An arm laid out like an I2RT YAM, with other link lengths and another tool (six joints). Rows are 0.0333 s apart.
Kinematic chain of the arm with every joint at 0, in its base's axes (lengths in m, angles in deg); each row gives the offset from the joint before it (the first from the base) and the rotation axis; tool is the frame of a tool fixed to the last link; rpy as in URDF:
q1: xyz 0 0 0.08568 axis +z
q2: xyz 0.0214 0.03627 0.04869 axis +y
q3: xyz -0.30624 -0.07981 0 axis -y
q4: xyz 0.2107 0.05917 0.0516 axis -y
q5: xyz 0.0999 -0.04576 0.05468 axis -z
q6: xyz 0.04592 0 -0.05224 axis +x
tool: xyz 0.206 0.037 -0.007 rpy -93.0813 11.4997 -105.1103
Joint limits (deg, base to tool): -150..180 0..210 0..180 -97..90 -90..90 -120..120
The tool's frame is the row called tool.
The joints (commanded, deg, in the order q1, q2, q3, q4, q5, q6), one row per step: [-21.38 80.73 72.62 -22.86 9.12 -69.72]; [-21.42 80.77 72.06 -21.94 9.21 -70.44]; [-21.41 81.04 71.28 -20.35 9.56 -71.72]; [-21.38 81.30 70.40 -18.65 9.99 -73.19]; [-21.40 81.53 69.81 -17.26 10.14 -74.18]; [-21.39 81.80 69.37 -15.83 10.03 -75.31]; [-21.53 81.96 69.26 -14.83 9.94 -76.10]
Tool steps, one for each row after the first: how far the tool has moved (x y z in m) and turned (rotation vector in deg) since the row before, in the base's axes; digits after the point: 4 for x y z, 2 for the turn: [0.0009 -0.0016 -0.0006 -0.69 0.05 0.25]; [0.0023 -0.0033 -0.0010 -1.30 0.15 0.35]; [0.0021 -0.0036 -0.0012 -1.48 0.25 0.38]; [0.0024 -0.0025 0.0000 -1.00 -0.03 0.33]; [0.0036 -0.0016 0.0011 -1.05 -0.15 0.64]; [0.0024 -0.0024 0.0028 -0.82 -0.32 0.30]
